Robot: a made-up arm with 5 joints.
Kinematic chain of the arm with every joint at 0, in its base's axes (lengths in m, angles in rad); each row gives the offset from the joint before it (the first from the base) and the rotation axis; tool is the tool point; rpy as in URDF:
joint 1: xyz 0 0 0.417 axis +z
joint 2: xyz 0 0 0 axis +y
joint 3: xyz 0.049 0 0.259 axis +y
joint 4: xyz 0.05 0 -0.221 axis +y
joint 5: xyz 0.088 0 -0.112 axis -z
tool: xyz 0 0 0 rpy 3.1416 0 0
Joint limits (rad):
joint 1: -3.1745..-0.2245
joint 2: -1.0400..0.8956
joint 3: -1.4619..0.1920
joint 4: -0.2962..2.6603
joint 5: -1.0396..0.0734
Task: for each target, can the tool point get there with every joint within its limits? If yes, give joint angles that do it. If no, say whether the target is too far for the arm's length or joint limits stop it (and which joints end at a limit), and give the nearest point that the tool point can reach.
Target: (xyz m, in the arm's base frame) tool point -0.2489 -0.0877 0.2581
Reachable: yes | joints -2.8028 0.7125 -1.0353 1.4237 -0.2592
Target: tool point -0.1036 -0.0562 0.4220
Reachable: yes | joints -2.6444 -0.8158 -0.1748 1.2165 -0.4395
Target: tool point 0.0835 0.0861 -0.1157
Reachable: no: joint limits stop it (at a limit: joint 1, joint 2) | nearest point 0.1365 -0.0312 0.1835 | short by 0.326 m
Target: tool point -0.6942 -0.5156 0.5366
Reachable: no: too far | nearest point -0.4275 -0.3176 0.4907 | short by 0.335 m
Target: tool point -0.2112 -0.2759 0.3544
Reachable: yes | joints -2.2242 0.3610 -0.9782 0.9878 -0.8631
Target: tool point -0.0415 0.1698 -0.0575
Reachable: no: joint limits stop it (at a limit: joint 1, joint 2) | nearest point -0.1233 0.0041 0.1882 | short by 0.307 m
